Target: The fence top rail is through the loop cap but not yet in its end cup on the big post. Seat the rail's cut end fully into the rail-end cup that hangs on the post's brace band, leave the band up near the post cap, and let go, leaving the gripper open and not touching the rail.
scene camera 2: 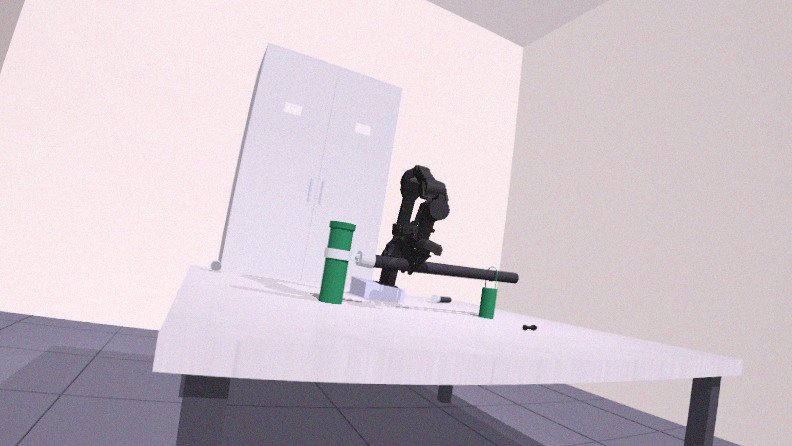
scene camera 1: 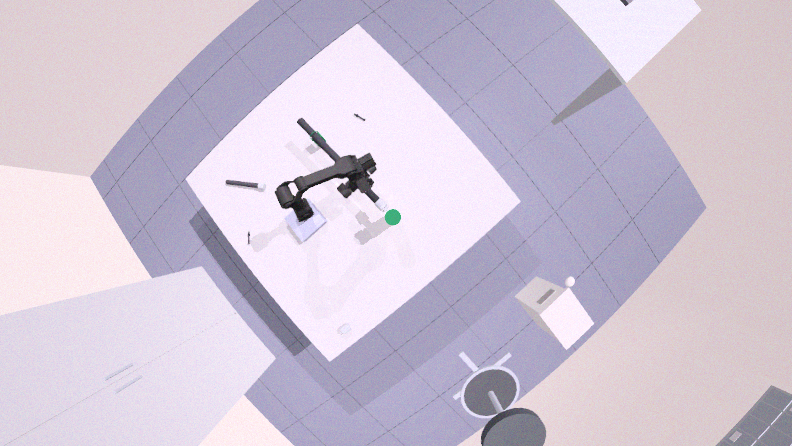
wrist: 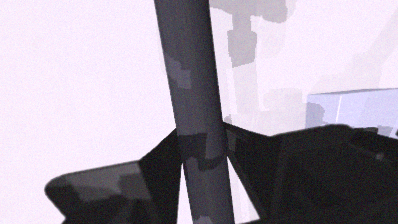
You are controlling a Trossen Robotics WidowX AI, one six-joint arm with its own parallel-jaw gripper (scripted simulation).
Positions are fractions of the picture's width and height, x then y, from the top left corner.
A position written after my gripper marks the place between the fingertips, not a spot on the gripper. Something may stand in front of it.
Note:
In view: my gripper (scene camera 2: 0.51, 0.61) and a dark top rail (scene camera 2: 0.55, 0.60).
The dark top rail shows as well in the wrist view (wrist: 0.47, 0.19). My gripper shows as well in the wrist view (wrist: 0.50, 0.57).

